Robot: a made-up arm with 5 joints. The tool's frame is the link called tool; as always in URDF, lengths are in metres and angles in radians.
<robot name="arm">
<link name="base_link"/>
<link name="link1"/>
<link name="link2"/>
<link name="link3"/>
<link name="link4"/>
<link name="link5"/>
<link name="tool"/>
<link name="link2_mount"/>
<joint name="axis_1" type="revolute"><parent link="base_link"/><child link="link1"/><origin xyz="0.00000 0.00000 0.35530" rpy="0.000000 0.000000 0.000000"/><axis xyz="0 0 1"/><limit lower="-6.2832" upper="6.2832"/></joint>
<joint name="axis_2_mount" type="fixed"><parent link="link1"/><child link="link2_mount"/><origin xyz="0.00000 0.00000 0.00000" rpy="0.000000 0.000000 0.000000"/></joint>
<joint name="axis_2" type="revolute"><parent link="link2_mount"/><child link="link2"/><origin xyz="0.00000 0.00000 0.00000" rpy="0.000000 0.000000 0.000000"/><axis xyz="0 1 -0.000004"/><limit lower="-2.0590" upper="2.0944"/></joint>
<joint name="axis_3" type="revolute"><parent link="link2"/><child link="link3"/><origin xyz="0.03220 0.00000 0.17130" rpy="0.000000 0.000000 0.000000"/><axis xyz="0 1 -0.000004"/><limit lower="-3.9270" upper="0.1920"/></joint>
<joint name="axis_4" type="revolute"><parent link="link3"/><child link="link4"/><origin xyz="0.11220 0.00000 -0.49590" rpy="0.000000 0.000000 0.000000"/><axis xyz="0 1 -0.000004"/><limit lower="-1.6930" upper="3.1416"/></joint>
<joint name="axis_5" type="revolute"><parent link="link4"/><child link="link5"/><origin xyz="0.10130 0.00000 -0.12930" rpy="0.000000 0.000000 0.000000"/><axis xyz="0 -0.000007 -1"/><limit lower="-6.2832" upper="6.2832"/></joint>
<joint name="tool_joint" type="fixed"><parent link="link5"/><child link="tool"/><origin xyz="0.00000 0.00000 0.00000" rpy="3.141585 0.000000 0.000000"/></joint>
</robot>
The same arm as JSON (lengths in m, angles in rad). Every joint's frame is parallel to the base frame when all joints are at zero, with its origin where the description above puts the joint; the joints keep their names.
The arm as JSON. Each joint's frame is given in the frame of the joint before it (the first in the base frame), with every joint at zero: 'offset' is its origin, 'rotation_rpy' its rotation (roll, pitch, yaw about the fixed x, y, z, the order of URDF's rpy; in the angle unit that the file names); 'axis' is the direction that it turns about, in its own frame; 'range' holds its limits. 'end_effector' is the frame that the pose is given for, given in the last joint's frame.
{"length_unit": "m", "angle_unit": "rad", "chain": [
  {"id": "axis_1", "offset": [0.0, 0.0, 0.3553], "rotation_rpy": [0.0, 0.0, 0.0], "axis": [0.0, 0.0, 1.0], "range": [-6.2832, 6.2832]},
  {"id": "axis_2", "offset": [0.0, 0.0, 0.0], "rotation_rpy": [0.0, 0.0, 0.0], "axis": [0.0, 1.0, 0.0], "range": [-2.059, 2.0944]},
  {"id": "axis_3", "offset": [0.0322, 0.0, 0.1713], "rotation_rpy": [0.0, 0.0, 0.0], "axis": [0.0, 1.0, 0.0], "range": [-3.927, 0.192]},
  {"id": "axis_4", "offset": [0.1122, 0.0, -0.4959], "rotation_rpy": [0.0, 0.0, 0.0], "axis": [0.0, 1.0, 0.0], "range": [-1.693, 3.1416]},
  {"id": "axis_5", "offset": [0.1013, 0.0, -0.1293], "rotation_rpy": [0.0, 0.0, 0.0], "axis": [0.0, 0.0, -1.0], "range": [-6.2832, 6.2832]}
], "end_effector": {"offset": [0.0, 0.0, 0.0], "rotation_rpy": [3.1416, 0.0, 0.0]}}

